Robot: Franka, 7 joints.
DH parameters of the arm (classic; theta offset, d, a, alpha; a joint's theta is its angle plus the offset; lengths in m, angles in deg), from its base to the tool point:
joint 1: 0 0.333 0 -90
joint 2: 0 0 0 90
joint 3: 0 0.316 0.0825 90
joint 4: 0 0 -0.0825 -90
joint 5: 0 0.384 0 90
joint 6: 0 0 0.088 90
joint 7: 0 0.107 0 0
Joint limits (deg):
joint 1: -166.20..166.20
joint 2: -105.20..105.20
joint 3: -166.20..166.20
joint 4: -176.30..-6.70
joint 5: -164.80..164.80
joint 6: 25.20..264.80
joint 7: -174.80..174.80
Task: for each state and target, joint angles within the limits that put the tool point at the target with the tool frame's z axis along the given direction. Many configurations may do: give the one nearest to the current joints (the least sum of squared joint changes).
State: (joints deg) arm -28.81 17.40 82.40 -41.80 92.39 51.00 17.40
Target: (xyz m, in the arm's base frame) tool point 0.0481 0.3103 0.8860 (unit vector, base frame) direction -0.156 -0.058 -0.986
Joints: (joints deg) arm -27.86 -23.30 51.07 -43.41 45.67 25.20 17.40
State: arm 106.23 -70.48 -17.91 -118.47 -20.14 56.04 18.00
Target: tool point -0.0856 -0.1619 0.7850 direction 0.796 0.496 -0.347
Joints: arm 89.81 -94.04 21.16 -113.71 -41.10 66.55 18.00
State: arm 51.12 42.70 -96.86 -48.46 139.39 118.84 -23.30
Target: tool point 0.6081 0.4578 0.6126 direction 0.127 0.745 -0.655
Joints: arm 65.90 63.44 -97.33 -50.08 118.16 89.98 -23.30
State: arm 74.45 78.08 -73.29 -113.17 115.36 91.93 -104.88
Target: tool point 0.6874 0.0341 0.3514 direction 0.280 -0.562 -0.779
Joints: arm 61.08 99.33 -104.64 -93.14 77.33 107.64 -104.88
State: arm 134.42 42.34 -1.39 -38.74 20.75 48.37 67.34
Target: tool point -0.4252 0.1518 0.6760 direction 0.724 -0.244 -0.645
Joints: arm 149.68 8.32 12.56 -67.00 -1.40 25.30 67.34
